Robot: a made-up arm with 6 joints.
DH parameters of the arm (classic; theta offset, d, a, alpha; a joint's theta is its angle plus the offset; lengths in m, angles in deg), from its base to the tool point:
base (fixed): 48.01 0 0.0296 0
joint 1: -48.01 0.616 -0.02 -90
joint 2: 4.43 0 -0.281 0
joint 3: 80.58 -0.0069 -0.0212 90
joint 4: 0 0.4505 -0.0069 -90
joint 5: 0 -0.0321 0.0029 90
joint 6: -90 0.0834 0.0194 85
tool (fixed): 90 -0.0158 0 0
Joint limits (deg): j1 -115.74..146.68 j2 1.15..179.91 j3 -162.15..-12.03 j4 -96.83..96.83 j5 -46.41..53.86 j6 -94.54..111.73
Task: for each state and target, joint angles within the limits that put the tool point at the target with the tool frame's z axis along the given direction. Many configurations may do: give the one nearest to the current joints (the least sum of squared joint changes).
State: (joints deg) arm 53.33 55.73 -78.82 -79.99 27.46 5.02
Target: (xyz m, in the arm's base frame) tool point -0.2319 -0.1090 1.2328 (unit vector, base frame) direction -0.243 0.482 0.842
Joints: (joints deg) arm 10.34 22.70 -100.89 -81.84 51.09 10.14
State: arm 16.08 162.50 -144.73 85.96 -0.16 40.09
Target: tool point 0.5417 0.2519 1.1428 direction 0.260 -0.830 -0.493
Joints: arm 27.87 114.14 -142.72 83.13 -32.04 25.15
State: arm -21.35 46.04 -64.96 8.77 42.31 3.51
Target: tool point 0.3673 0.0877 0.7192 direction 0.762 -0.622 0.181
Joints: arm 12.06 62.89 -45.88 33.41 34.12 28.32
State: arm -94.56 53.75 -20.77 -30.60 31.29 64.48
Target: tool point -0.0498 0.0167 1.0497 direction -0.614 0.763 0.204
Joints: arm -115.74 11.08 -56.95 -38.03 53.82 101.38
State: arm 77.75 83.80 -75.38 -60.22 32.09 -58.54
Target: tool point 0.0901 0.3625 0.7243 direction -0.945 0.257 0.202
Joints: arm 87.30 51.70 -27.48 -34.85 3.50 -39.65
